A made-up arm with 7 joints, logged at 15 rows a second.
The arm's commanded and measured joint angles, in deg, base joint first. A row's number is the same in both.
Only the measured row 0 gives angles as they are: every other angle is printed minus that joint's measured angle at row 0.
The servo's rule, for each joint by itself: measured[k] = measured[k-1] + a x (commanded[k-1-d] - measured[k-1]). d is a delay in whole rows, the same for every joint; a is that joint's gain. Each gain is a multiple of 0.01, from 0.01 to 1. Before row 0 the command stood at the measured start. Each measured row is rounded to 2 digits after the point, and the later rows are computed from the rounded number. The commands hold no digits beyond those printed.
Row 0, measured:
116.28, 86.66, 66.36, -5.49, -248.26, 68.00, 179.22
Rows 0 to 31, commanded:
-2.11, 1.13, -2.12, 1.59, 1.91, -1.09, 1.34
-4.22, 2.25, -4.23, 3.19, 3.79, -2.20, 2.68
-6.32, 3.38, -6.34, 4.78, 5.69, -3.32, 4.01
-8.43, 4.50, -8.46, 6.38, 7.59, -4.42, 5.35
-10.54, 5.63, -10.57, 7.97, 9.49, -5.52, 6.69
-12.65, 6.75, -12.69, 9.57, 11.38, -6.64, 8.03
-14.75, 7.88, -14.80, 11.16, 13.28, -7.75, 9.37
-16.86, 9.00, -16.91, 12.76, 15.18, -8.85, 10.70
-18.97, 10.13, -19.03, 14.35, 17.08, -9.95, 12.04
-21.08, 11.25, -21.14, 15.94, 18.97, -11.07, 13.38
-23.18, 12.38, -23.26, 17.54, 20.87, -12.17, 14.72
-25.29, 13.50, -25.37, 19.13, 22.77, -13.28, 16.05
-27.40, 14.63, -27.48, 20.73, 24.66, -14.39, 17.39
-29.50, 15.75, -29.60, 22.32, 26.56, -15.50, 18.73
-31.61, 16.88, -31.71, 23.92, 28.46, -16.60, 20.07
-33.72, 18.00, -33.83, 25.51, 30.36, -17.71, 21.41
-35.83, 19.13, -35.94, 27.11, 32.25, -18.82, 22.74
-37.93, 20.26, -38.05, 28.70, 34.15, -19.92, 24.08
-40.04, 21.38, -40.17, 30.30, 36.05, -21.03, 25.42
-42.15, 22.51, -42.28, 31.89, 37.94, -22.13, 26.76
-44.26, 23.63, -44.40, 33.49, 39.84, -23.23, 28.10
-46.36, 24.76, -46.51, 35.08, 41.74, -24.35, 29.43
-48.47, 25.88, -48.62, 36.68, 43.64, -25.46, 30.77
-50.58, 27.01, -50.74, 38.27, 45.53, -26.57, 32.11
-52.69, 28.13, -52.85, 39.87, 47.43, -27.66, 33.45
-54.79, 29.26, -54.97, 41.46, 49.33, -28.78, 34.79
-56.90, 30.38, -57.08, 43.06, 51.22, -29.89, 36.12
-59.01, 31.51, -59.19, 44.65, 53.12, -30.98, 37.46
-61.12, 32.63, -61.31, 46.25, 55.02, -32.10, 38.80
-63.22, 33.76, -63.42, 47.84, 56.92, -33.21, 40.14
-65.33, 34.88, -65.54, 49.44, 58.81, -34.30, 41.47
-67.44, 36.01, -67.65, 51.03, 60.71, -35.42, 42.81
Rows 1 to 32, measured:
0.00, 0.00, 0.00, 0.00, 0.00, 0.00, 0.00
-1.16, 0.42, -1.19, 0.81, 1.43, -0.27, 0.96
-2.84, 1.10, -2.89, 2.02, 3.20, -0.75, 2.20
-4.75, 1.94, -4.82, 3.43, 5.07, -1.39, 3.50
-6.77, 2.89, -6.86, 4.93, 6.96, -2.15, 4.83
-8.84, 3.90, -8.94, 6.48, 8.86, -2.99, 6.17
-10.94, 4.95, -11.04, 8.06, 10.75, -3.90, 7.51
-13.04, 6.03, -13.15, 9.64, 12.65, -4.86, 8.85
-15.14, 7.13, -15.26, 11.23, 14.55, -5.86, 10.18
-17.25, 8.24, -17.37, 12.82, 16.45, -6.88, 11.52
-19.36, 9.35, -19.48, 14.41, 18.34, -7.93, 12.86
-21.46, 10.47, -21.60, 16.01, 20.24, -8.99, 14.20
-23.57, 11.59, -23.71, 17.60, 22.14, -10.06, 15.53
-25.68, 12.71, -25.82, 19.20, 24.03, -11.14, 16.87
-27.78, 13.83, -27.94, 20.79, 25.93, -12.23, 18.21
-29.89, 14.96, -30.05, 22.39, 27.83, -13.32, 19.55
-32.00, 16.08, -32.17, 23.98, 29.73, -14.42, 20.89
-34.11, 17.21, -34.28, 25.58, 31.62, -15.52, 22.22
-36.21, 18.34, -36.39, 27.17, 33.52, -16.62, 23.56
-38.32, 19.46, -38.51, 28.77, 35.42, -17.72, 24.90
-40.43, 20.59, -40.62, 30.36, 37.31, -18.82, 26.24
-42.54, 21.71, -42.74, 31.96, 39.21, -19.92, 27.58
-44.64, 22.84, -44.85, 33.55, 41.11, -21.03, 28.91
-46.75, 23.96, -46.96, 35.15, 43.01, -22.14, 30.25
-48.86, 25.09, -49.08, 36.74, 44.90, -23.25, 31.59
-50.97, 26.21, -51.19, 38.34, 46.80, -24.35, 32.93
-53.07, 27.34, -53.31, 39.93, 48.70, -25.46, 34.27
-55.18, 28.46, -55.42, 41.53, 50.59, -26.57, 35.60
-57.29, 29.59, -57.53, 43.12, 52.49, -27.67, 36.94
-59.40, 30.71, -59.65, 44.72, 54.39, -28.78, 38.28
-61.50, 31.84, -61.76, 46.31, 56.29, -29.89, 39.62
-63.61, 32.96, -63.88, 47.91, 58.18, -30.99, 40.95
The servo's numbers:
d 1
a 0.55 0.37 0.56 0.51 0.75 0.25 0.72

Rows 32 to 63, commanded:
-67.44, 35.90, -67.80, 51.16, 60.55, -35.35, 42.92
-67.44, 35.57, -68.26, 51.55, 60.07, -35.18, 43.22
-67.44, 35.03, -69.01, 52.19, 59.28, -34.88, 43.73
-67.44, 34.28, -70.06, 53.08, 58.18, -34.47, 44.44
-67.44, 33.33, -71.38, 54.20, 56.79, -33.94, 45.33
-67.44, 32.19, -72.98, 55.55, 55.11, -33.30, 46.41
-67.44, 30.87, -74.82, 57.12, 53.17, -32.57, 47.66
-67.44, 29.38, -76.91, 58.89, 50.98, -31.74, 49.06
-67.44, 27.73, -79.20, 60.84, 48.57, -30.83, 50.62
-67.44, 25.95, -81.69, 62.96, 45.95, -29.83, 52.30
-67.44, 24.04, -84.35, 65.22, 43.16, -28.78, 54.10
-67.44, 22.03, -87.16, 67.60, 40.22, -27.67, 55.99
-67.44, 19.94, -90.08, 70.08, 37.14, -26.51, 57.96
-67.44, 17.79, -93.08, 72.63, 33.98, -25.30, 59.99
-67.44, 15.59, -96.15, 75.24, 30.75, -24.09, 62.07
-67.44, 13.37, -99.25, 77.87, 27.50, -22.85, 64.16
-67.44, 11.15, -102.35, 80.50, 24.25, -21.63, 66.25
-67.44, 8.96, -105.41, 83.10, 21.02, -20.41, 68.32
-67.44, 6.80, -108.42, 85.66, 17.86, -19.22, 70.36
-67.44, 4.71, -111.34, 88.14, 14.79, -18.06, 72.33
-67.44, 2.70, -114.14, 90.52, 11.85, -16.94, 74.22
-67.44, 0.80, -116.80, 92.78, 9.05, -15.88, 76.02
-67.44, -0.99, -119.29, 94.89, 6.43, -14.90, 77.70
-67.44, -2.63, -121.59, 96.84, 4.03, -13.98, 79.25
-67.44, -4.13, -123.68, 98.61, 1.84, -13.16, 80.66
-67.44, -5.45, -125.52, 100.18, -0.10, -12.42, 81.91
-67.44, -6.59, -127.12, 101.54, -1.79, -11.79, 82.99
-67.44, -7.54, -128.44, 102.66, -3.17, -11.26, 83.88
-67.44, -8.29, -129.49, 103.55, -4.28, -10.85, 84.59
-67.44, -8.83, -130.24, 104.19, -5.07, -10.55, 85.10
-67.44, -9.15, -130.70, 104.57, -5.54, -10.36, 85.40
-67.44, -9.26, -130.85, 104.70, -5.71, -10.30, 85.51
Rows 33 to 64, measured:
-65.72, 34.09, -65.99, 49.50, 60.08, -32.10, 42.29
-66.67, 34.76, -67.00, 50.35, 60.43, -32.91, 42.74
-67.09, 35.06, -67.71, 50.96, 60.16, -33.48, 43.09
-67.28, 35.05, -68.44, 51.59, 59.50, -33.83, 43.55
-67.37, 34.77, -69.35, 52.35, 58.51, -33.99, 44.19
-67.41, 34.24, -70.49, 53.29, 57.22, -33.98, 45.01
-67.43, 33.48, -71.88, 54.44, 55.64, -33.81, 46.02
-67.44, 32.51, -73.53, 55.81, 53.79, -33.50, 47.20
-67.44, 31.35, -75.42, 57.38, 51.68, -33.06, 48.54
-67.44, 30.01, -77.54, 59.14, 49.35, -32.50, 50.04
-67.44, 28.51, -79.86, 61.09, 46.80, -31.83, 51.67
-67.44, 26.86, -82.37, 63.20, 44.07, -31.07, 53.42
-67.44, 25.07, -85.05, 65.44, 41.18, -30.22, 55.27
-67.44, 23.17, -87.87, 67.81, 38.15, -29.29, 57.21
-67.44, 21.18, -90.79, 70.27, 35.02, -28.29, 59.21
-67.44, 19.11, -93.79, 72.80, 31.82, -27.24, 61.27
-67.44, 16.99, -96.85, 75.39, 28.58, -26.14, 63.35
-67.44, 14.83, -99.93, 78.00, 25.33, -25.01, 65.44
-67.44, 12.66, -103.00, 80.60, 22.10, -23.86, 67.51
-67.44, 10.49, -106.04, 83.18, 18.92, -22.70, 69.56
-67.44, 8.35, -109.01, 85.71, 15.82, -21.54, 71.55
-67.44, 6.26, -111.88, 88.16, 12.84, -20.39, 73.47
-67.44, 4.24, -114.64, 90.52, 10.00, -19.26, 75.31
-67.44, 2.30, -117.24, 92.75, 7.32, -18.17, 77.03
-67.44, 0.48, -119.68, 94.84, 4.85, -17.12, 78.63
-67.44, -1.23, -121.92, 96.76, 2.59, -16.13, 80.09
-67.44, -2.79, -123.94, 98.50, 0.57, -15.20, 81.40
-67.44, -4.20, -125.72, 100.05, -1.20, -14.35, 82.54
-67.44, -5.44, -127.24, 101.38, -2.68, -13.58, 83.50
-67.44, -6.49, -128.50, 102.49, -3.88, -12.90, 84.28
-67.44, -7.36, -129.47, 103.36, -4.77, -12.31, 84.87
-67.44, -8.02, -130.16, 103.98, -5.35, -11.82, 85.25

